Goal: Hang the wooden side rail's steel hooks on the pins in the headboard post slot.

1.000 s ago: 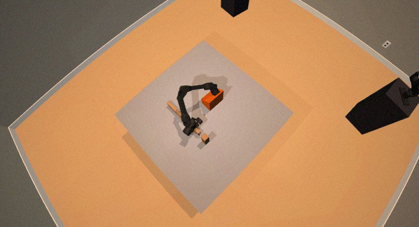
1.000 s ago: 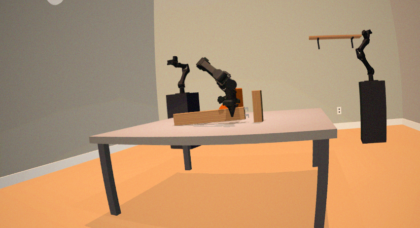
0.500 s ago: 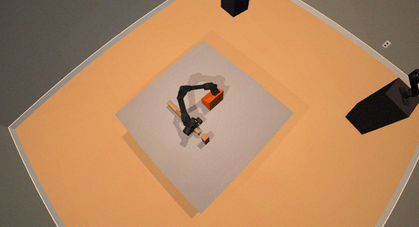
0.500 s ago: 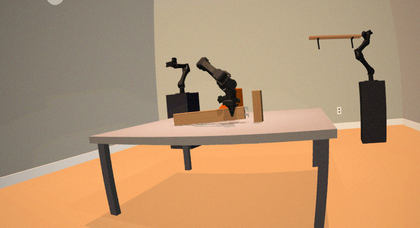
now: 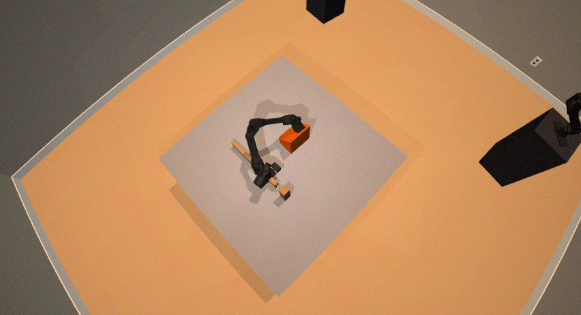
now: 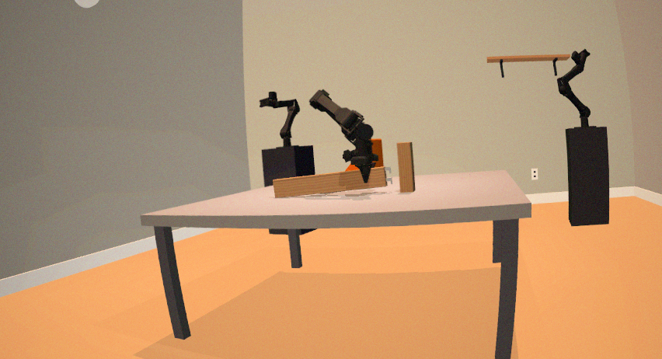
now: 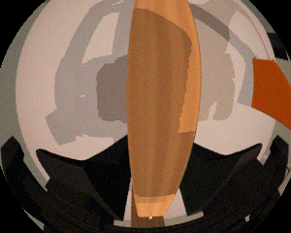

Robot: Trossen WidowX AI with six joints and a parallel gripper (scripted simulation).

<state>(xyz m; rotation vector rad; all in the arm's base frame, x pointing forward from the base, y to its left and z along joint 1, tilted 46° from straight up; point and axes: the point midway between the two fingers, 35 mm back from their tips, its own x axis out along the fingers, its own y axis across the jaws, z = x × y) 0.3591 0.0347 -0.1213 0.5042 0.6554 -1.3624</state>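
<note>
Now: gripper tip 20 mm past the headboard post, 150 mm to the right of it and 40 mm below it.
</note>
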